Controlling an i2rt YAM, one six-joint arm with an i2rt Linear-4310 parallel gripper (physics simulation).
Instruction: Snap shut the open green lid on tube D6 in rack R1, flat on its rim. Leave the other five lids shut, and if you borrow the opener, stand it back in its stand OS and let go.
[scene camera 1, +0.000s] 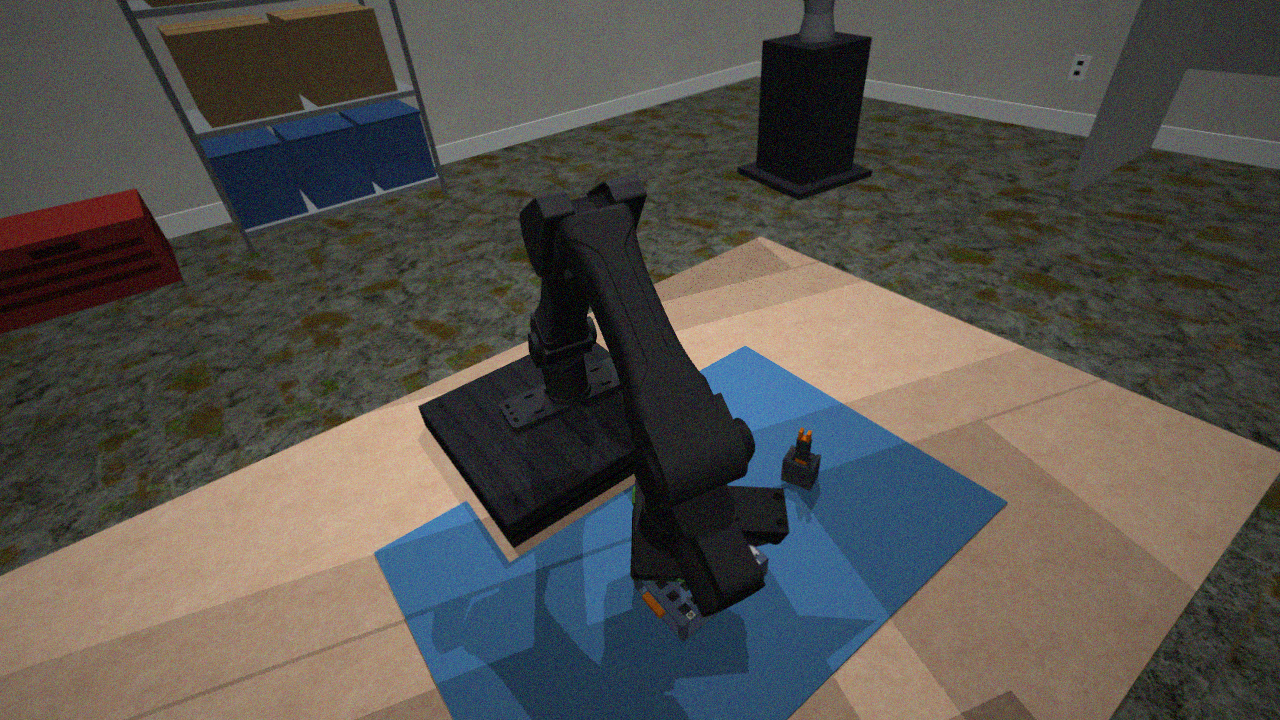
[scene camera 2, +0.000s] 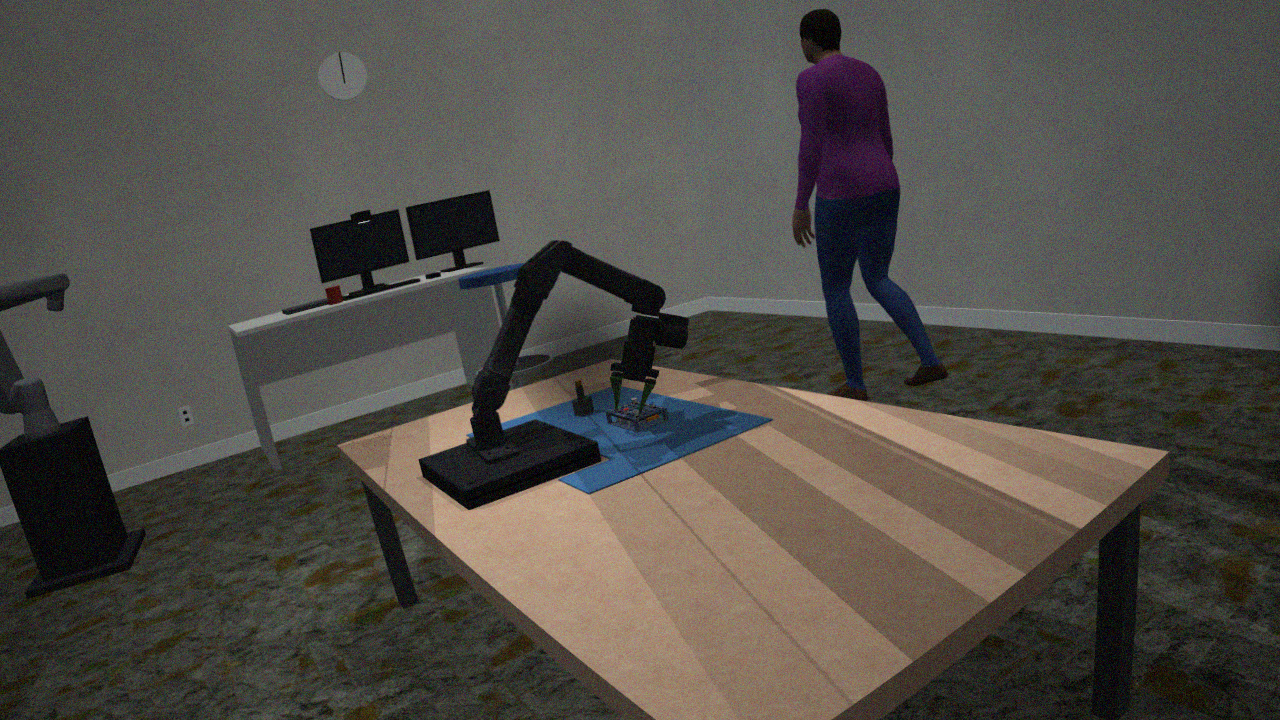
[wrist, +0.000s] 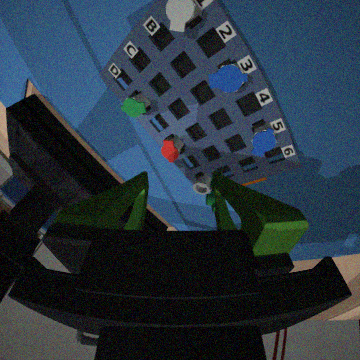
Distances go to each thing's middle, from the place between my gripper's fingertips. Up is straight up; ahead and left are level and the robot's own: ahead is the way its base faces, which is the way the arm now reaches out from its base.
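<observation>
Dark stand (scene camera 1: 798, 474): 2 cm behind my hand, 23 cm to the left of it, 2 cm below it.
</observation>
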